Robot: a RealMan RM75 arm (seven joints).
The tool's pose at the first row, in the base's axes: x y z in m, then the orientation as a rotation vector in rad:
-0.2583, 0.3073, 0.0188, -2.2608, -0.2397, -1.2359
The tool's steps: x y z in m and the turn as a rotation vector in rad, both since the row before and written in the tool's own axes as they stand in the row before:
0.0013, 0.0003, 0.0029, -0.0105, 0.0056, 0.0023
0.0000, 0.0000, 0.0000, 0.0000, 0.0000, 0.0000
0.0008, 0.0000, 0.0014, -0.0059, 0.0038, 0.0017
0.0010, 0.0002, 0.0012, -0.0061, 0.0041, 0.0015
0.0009, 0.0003, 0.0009, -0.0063, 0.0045, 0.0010
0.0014, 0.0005, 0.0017, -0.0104, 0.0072, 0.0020
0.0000, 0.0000, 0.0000, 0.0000, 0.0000, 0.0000
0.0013, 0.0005, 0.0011, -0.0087, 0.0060, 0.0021
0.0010, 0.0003, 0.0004, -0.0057, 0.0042, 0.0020
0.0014, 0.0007, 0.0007, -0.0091, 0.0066, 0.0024
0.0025, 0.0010, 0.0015, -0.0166, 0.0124, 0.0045
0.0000, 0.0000, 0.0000, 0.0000, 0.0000, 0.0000
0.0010, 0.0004, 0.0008, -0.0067, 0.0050, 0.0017
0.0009, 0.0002, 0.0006, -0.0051, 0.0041, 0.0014
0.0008, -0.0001, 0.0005, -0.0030, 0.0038, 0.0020
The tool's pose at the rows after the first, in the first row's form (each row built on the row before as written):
-0.2554, 0.3085, 0.0185, -2.2656, -0.2290, -1.2449
-0.2554, 0.3085, 0.0185, -2.2656, -0.2290, -1.2449
-0.2539, 0.3092, 0.0186, -2.2678, -0.2222, -1.2505
-0.2524, 0.3096, 0.0188, -2.2700, -0.2154, -1.2566
-0.2511, 0.3097, 0.0190, -2.2721, -0.2089, -1.2635
-0.2489, 0.3100, 0.0192, -2.2756, -0.1979, -1.2744
-0.2489, 0.3100, 0.0192, -2.2756, -0.1979, -1.2744
-0.2472, 0.3100, 0.0196, -2.2785, -0.1881, -1.2833
-0.2462, 0.3098, 0.0202, -2.2800, -0.1809, -1.2891
-0.2447, 0.3094, 0.0208, -2.2826, -0.1703, -1.2986
-0.2419, 0.3089, 0.0219, -2.2870, -0.1506, -1.3163
-0.2419, 0.3089, 0.0219, -2.2870, -0.1506, -1.3163
-0.2406, 0.3088, 0.0223, -2.2888, -0.1427, -1.3235
-0.2396, 0.3088, 0.0227, -2.2899, -0.1365, -1.3292
-0.2388, 0.3090, 0.0232, -2.2893, -0.1310, -1.3336

